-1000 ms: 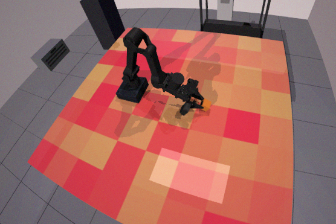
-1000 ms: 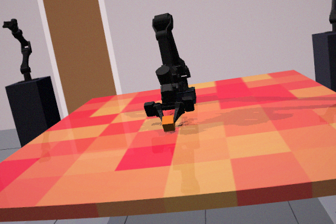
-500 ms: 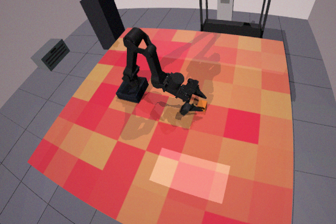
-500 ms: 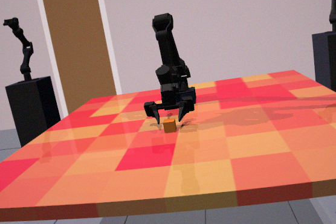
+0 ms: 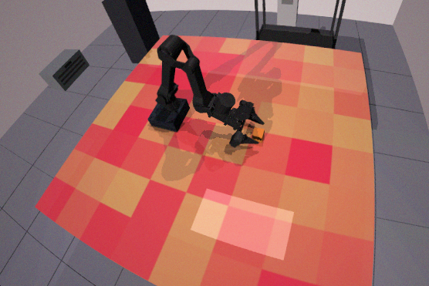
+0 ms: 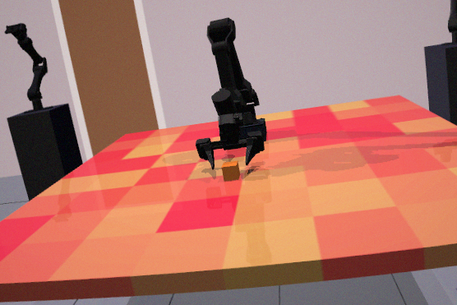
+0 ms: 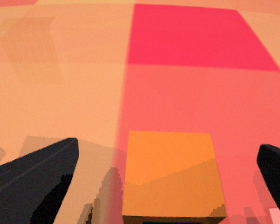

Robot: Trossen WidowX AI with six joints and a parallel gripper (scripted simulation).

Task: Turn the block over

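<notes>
Now: the block 20 mm below my gripper tip and 20 mm behind it.
</notes>
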